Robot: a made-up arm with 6 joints.
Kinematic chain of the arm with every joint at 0, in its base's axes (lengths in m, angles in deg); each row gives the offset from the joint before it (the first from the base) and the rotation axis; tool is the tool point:
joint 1: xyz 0 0 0.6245 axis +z
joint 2: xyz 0.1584 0 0 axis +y
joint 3: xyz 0 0 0.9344 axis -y
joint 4: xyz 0 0 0.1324 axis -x
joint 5: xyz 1.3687 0 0 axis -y
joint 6: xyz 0.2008 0 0 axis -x
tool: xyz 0 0 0
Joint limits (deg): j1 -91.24..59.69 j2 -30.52..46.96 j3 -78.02..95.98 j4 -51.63..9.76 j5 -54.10..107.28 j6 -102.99..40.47
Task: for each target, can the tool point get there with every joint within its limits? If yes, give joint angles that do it. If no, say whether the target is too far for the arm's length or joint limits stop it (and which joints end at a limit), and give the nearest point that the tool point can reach.
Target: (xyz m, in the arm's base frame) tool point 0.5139 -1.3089 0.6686
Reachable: yes | joints -69.02 -0.47 -36.79 -6.01 -32.10 -86.44
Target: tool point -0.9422 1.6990 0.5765
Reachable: no: joint limits stop it (at a limit: joint 1, joint 4, joint 5) | nearest point 0.3902 0.9201 0.5765 | short by 1.543 m
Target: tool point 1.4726 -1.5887 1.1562
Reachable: yes | joints -48.49 31.04 18.94 -33.42 -26.79 -14.21
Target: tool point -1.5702 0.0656 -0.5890
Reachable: no: joint limits stop it (at a limit: joint 1, joint 2, joint 4) | nearest point -0.1466 -0.2088 -0.0725 | short by 1.539 m
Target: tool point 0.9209 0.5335 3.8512
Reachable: no: too far | nearest point 0.7242 0.4195 3.0414 | short by 0.841 m
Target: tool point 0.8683 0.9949 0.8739
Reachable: yes | joints 47.06 -14.38 -40.91 -23.53 -31.65 15.36
